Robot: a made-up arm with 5 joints. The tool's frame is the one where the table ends. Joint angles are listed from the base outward.
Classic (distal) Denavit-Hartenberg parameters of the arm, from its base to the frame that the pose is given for. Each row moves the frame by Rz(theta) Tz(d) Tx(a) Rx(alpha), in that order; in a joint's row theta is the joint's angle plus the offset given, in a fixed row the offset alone. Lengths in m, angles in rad.
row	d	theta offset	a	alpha
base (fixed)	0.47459	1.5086	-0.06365	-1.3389
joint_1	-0.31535	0	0.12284	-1.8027
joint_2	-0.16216	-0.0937	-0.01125	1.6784
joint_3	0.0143	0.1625	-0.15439	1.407
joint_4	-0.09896	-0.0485	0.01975	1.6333
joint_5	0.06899	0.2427	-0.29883	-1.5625
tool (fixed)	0.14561	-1.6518	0	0
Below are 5 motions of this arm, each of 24 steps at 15 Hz.
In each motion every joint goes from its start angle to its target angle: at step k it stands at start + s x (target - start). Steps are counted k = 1, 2, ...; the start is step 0. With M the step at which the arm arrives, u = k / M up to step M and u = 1 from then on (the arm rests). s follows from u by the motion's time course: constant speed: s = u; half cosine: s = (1 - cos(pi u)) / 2; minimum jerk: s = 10 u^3 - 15 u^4 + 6 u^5.
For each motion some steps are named. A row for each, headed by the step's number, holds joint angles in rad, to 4 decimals.
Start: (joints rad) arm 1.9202 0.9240 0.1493 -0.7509 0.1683
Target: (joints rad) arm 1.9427 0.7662 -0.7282 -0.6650 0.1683
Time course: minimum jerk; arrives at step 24
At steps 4, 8, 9, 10, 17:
4: 1.9210 0.9184 0.1182 -0.7479 0.1683
8: 1.9249 0.8909 -0.0349 -0.7329 0.1683
9: 1.9264 0.8806 -0.0922 -0.7273 0.1683
10: 1.9280 0.8693 -0.1549 -0.7211 0.1683
17: 1.9393 0.7902 -0.5946 -0.6781 0.1683

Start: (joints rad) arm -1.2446 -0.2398 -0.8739 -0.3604 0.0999
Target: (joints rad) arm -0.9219 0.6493 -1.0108 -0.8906 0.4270
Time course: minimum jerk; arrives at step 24
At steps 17, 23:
17: -0.9710 0.5140 -0.9900 -0.8099 0.3772
23: -0.9221 0.6487 -1.0107 -0.8902 0.4268

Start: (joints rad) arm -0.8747 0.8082 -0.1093 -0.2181 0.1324
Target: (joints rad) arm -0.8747 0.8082 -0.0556 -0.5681 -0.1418
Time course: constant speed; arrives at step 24
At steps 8, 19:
8: -0.8747 0.8082 -0.0914 -0.3348 0.0410
19: -0.8747 0.8082 -0.0668 -0.4952 -0.0847

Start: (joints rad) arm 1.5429 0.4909 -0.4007 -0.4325 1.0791
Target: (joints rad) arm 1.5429 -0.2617 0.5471 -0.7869 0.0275
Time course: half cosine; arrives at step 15
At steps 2, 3, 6, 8, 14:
2: 1.5429 0.4584 -0.3597 -0.4478 1.0336
3: 1.5429 0.4190 -0.3102 -0.4663 0.9787
6: 1.5429 0.2309 -0.0732 -0.5549 0.7158
8: 1.5429 0.0753 0.1227 -0.6282 0.4983
14: 1.5429 -0.2535 0.5367 -0.7830 0.0390

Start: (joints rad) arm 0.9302 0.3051 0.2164 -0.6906 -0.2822
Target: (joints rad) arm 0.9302 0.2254 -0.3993 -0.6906 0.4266
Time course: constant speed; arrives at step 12
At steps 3, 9, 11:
3: 0.9302 0.2852 0.0625 -0.6906 -0.1050
9: 0.9302 0.2453 -0.2454 -0.6906 0.2494
11: 0.9302 0.2320 -0.3480 -0.6906 0.3675

